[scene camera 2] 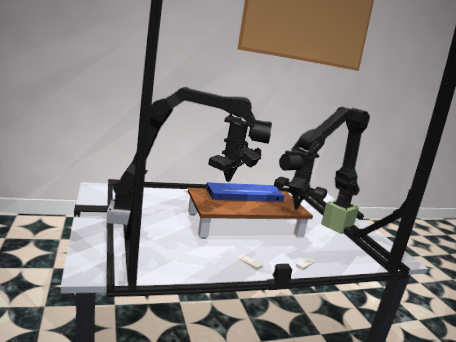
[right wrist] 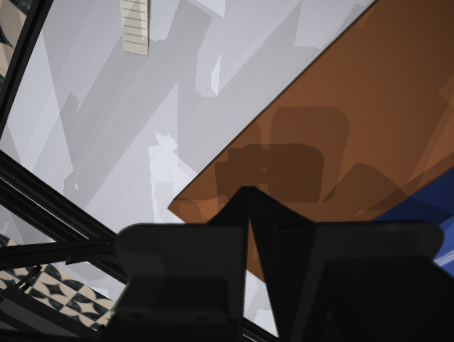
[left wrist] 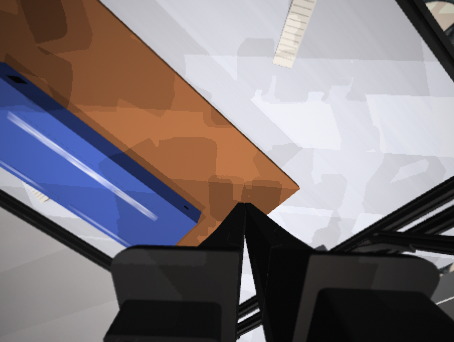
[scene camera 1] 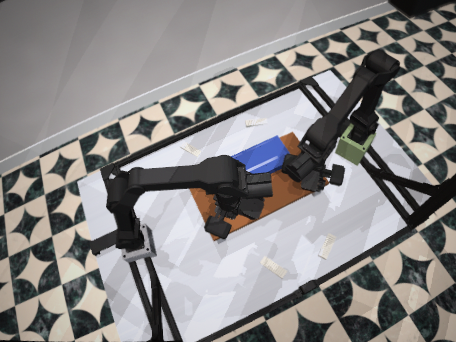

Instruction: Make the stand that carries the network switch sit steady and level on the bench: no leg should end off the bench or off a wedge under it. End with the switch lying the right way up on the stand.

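Frame: origin at the left arm's base, x ahead, y left, z up, level; centimetres.
Where they show: left gripper, fingertip midpoint: [scene camera 2: 228,181] [left wrist: 243,209] [scene camera 1: 231,210]; right gripper, fingertip midpoint: [scene camera 2: 295,209] [right wrist: 247,192]; left arm's base, origin of the base link: [scene camera 2: 124,206] [scene camera 1: 134,241]; right arm's base, origin of the base link: [scene camera 2: 342,204] [scene camera 1: 358,135].
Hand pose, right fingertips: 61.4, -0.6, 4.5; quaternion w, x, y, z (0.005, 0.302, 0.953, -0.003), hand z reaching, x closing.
Note:
Each offset is from my right fingertips to the top centre of the thing, as dx, dy, dz. "*": to the spot under its first point. Level surfaces: height alone.
The stand, a brown board @(-16.4, +6.5, -1.0) [scene camera 1: 280,196] [scene camera 2: 245,209] [left wrist: 165,125] [right wrist: 390,100] on pale legs, stands on the white bench. Three legs show in scene camera 2; the fourth is hidden. I cannot tell any slight tilt. The blue network switch @(-17.1, +12.3, +1.7) [scene camera 1: 262,155] [scene camera 2: 245,192] [left wrist: 75,172] lies flat along the board's back part. Ribbed ivory wedges @(-19.8, -20.2, -9.8) [scene camera 1: 274,267] [scene camera 2: 249,262] [left wrist: 294,35] [right wrist: 135,27] lie apart from the stand. My left gripper [scene camera 2: 229,178] [left wrist: 243,209] is shut and empty above the board's left end. My right gripper [scene camera 2: 297,206] [right wrist: 247,192] is shut and empty at the board's front right corner; contact is unclear.
Two wedges lie in front of the stand, and two more, one at the back left [scene camera 1: 190,149] and one at the back @(* -5.9, +36.7, -10.4) [scene camera 1: 256,122], lie behind it. A green block [scene camera 1: 356,145] [scene camera 2: 340,216] carries the right arm. Black rails and posts frame the bench @(dz -11.1) [scene camera 1: 225,305] [scene camera 2: 175,267].

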